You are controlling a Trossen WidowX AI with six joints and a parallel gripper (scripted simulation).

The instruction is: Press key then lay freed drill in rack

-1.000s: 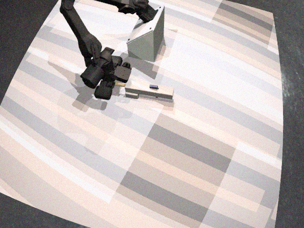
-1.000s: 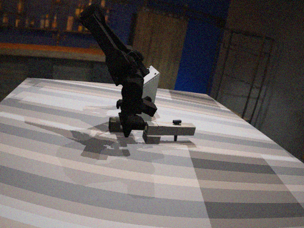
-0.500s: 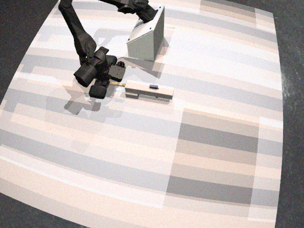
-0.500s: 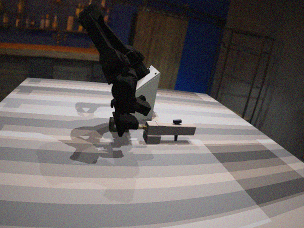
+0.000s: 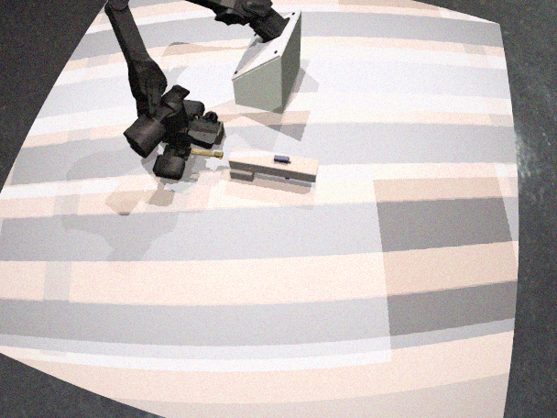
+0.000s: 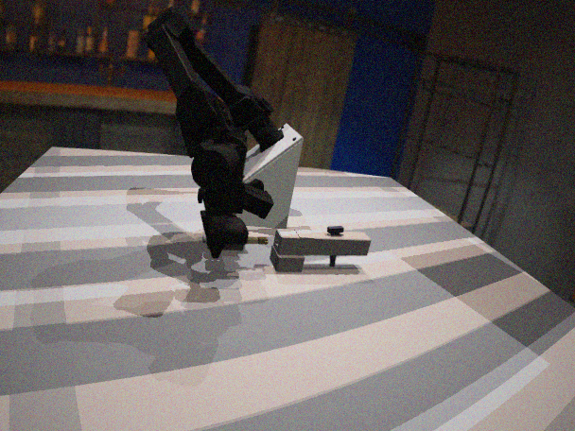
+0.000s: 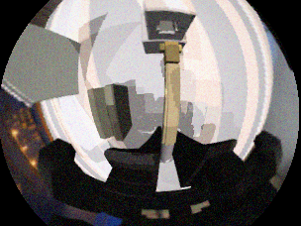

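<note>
My gripper tip is now 1 cm past the drill, 4 cm to the right of it and 3 cm below it. The rest, counted from my gripper tip: key (4 cm behind, 22 cm to the left, 4 cm above); then block (3 cm behind, 19 cm to the left, 3 cm above); then slotted rack (8 cm behind, 2 cm to the left).
</note>
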